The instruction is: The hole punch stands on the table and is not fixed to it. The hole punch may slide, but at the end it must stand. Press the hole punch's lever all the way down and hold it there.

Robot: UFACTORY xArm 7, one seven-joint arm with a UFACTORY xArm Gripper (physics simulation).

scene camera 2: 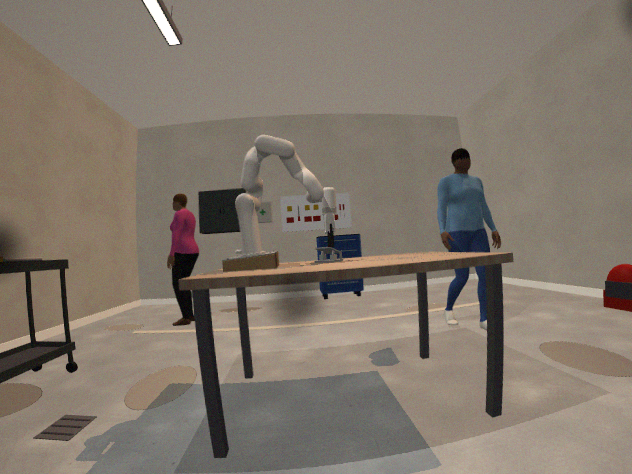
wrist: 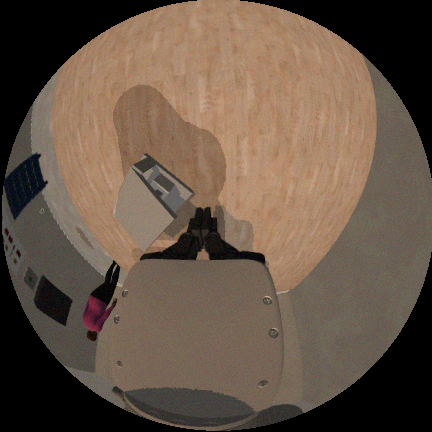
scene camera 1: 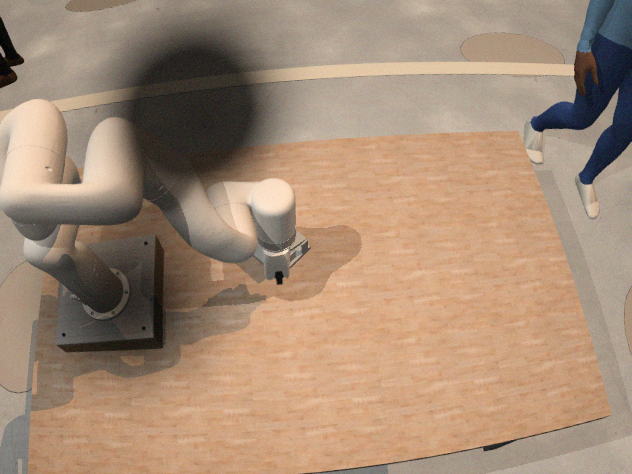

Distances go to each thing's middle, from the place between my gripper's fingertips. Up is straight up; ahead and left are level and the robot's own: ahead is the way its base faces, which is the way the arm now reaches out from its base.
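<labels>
From my hand: flat lever (wrist: 139,209), 20 mm below, 110 mm to the left, 10 mm behind; grey hole punch (wrist: 175,192), 40 mm below, 110 mm to the left, 10 mm behind.
</labels>
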